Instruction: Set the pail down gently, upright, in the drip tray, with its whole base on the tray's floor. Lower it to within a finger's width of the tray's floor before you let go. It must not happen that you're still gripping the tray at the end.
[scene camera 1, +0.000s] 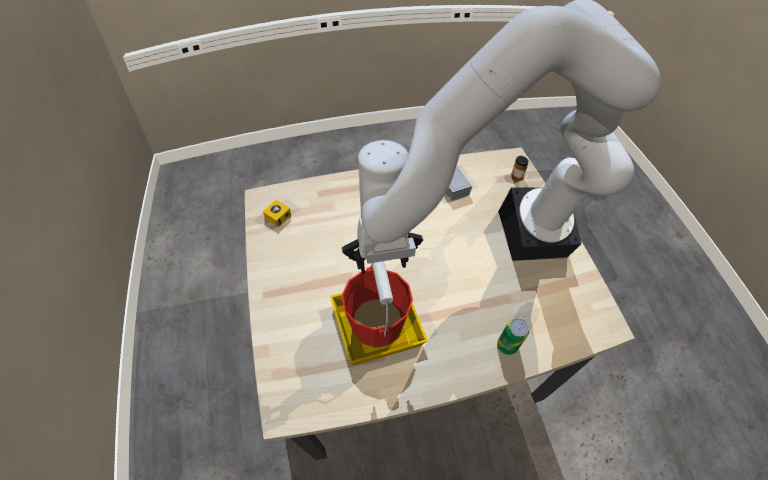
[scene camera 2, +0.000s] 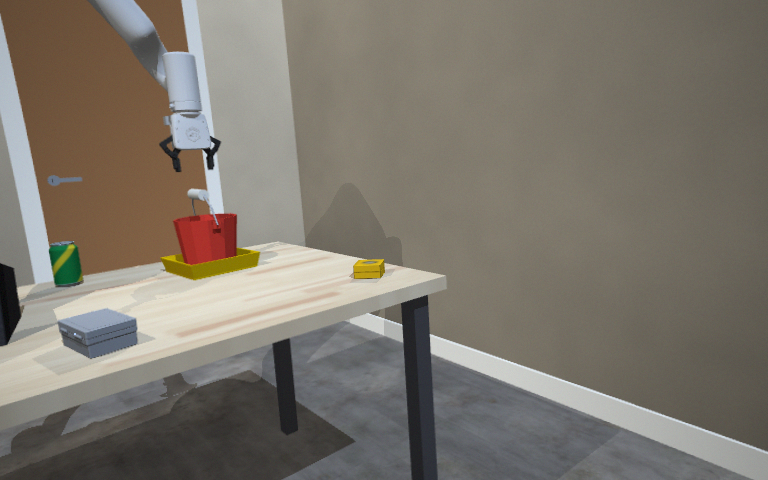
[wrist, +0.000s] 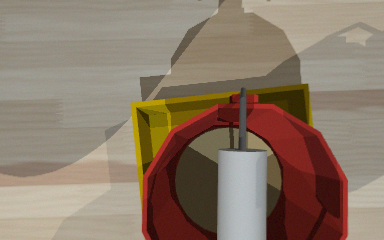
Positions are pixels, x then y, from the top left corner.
My gripper (scene camera 2: 194, 170) is 163 cm from the lens. A yellow drip tray (scene camera 2: 208, 269) is 154 cm from the lens. A red pail (scene camera 2: 200, 240) is 157 cm from the lens.
